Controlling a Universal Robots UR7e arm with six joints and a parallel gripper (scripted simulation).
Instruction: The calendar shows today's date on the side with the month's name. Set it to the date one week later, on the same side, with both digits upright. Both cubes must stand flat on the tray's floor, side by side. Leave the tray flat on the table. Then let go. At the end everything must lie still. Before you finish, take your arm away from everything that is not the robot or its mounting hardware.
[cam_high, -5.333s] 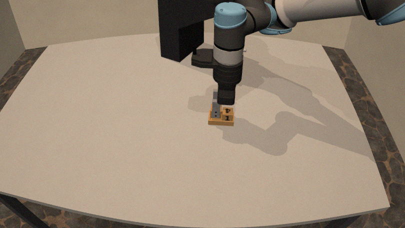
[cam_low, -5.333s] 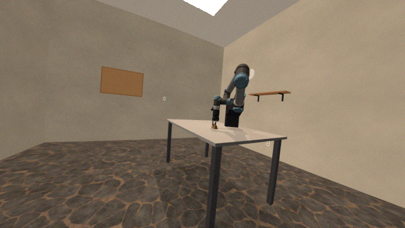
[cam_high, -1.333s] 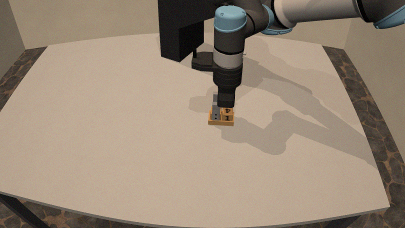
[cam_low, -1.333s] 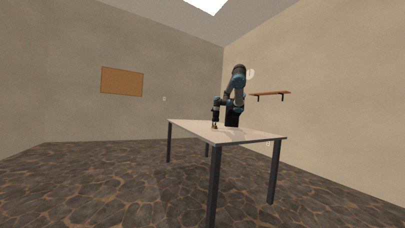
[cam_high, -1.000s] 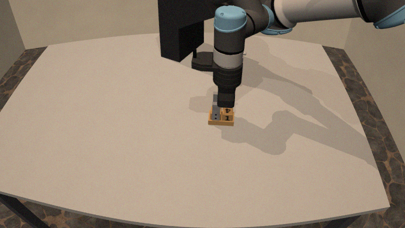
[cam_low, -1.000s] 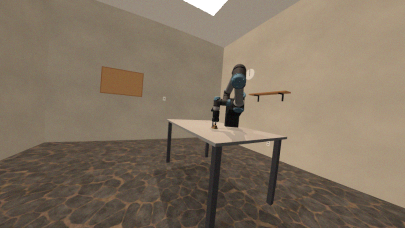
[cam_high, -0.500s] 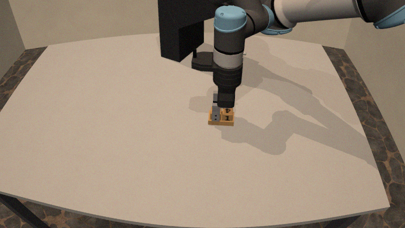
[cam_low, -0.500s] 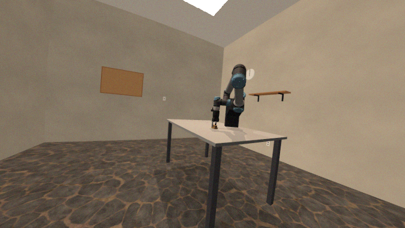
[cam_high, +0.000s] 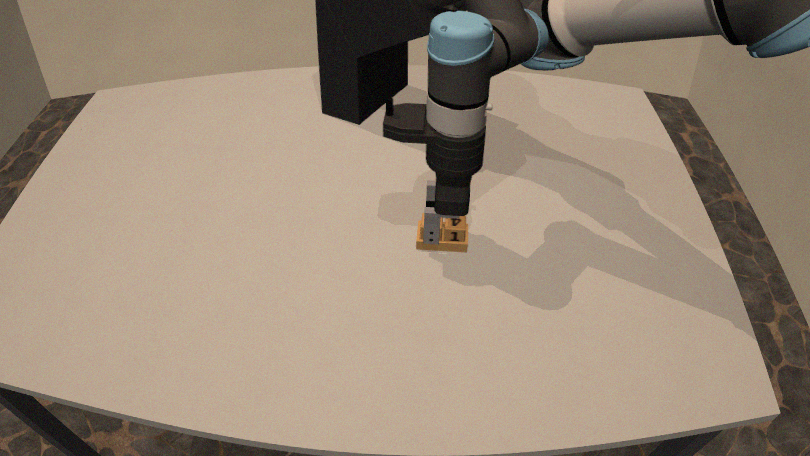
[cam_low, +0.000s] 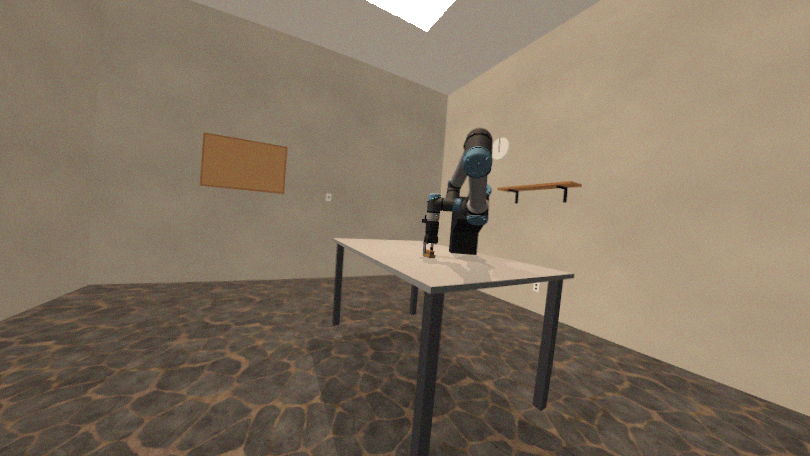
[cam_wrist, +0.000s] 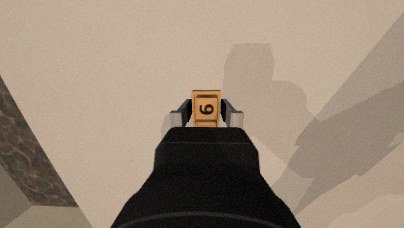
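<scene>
My gripper is now 1 cm above the cube. Round my hand: orange tray 3 cm below, 2 cm to the left.
</scene>
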